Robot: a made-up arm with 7 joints.
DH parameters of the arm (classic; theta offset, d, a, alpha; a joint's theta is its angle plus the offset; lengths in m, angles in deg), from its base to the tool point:
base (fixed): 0 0 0 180
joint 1: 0 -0.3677 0 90
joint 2: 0 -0.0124 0 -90
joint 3: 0 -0.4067 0 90
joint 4: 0 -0.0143 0 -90
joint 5: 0 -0.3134 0 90
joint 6: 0 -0.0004 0 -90
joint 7: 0 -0.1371 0 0
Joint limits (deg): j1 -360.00..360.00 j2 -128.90..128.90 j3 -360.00..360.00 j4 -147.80..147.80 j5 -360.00..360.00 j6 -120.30..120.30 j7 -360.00..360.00
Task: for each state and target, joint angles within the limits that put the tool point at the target. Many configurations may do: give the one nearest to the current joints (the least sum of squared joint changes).
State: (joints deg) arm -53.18 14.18 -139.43 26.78 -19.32 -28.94 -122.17
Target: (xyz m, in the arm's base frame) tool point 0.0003 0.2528 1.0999
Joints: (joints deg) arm -41.11 29.65 -145.26 54.02 -19.30 -38.01 -122.17
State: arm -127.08 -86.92 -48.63 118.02 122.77 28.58 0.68
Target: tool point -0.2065 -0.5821 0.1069
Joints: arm -111.48 -128.90 -85.56 78.91 129.72 24.09 0.68
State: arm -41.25 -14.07 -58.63 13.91 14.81 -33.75 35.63
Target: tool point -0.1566 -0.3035 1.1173
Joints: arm -47.86 -19.90 -59.21 0.21 14.12 -45.11 35.63
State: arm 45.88 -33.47 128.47 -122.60 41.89 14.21 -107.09
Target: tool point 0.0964 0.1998 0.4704
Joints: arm 15.56 -50.74 120.86 -147.80 43.56 8.62 -107.09
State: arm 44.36 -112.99 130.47 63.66 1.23 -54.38 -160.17
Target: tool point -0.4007 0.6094 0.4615
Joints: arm 73.03 -70.63 125.73 60.97 4.69 -75.20 -160.17
